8 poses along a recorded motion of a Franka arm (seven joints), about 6.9 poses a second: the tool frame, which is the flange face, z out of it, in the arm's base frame.
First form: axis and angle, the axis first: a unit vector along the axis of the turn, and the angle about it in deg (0 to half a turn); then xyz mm.
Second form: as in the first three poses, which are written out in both.
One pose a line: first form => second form
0.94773 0.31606 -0.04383 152.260 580 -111 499 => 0.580 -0.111 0.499 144.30 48.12 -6.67
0.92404 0.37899 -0.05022 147.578 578 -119 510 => 0.578 -0.119 0.510 136.37 55.93 -7.41
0.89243 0.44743 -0.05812 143.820 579 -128 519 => 0.579 -0.128 0.519 128.35 64.35 -8.36
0.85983 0.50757 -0.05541 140.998 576 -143 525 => 0.576 -0.143 0.525 121.23 71.57 -7.81
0.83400 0.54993 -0.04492 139.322 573 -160 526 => 0.573 -0.160 0.526 116.19 76.62 -6.26
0.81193 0.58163 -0.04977 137.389 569 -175 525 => 0.569 -0.175 0.525 111.55 79.91 -6.84
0.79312 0.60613 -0.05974 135.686 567 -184 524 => 0.567 -0.184 0.524 107.62 82.24 -8.11
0.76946 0.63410 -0.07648 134.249 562 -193 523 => 0.562 -0.193 0.523 103.30 85.13 -10.27
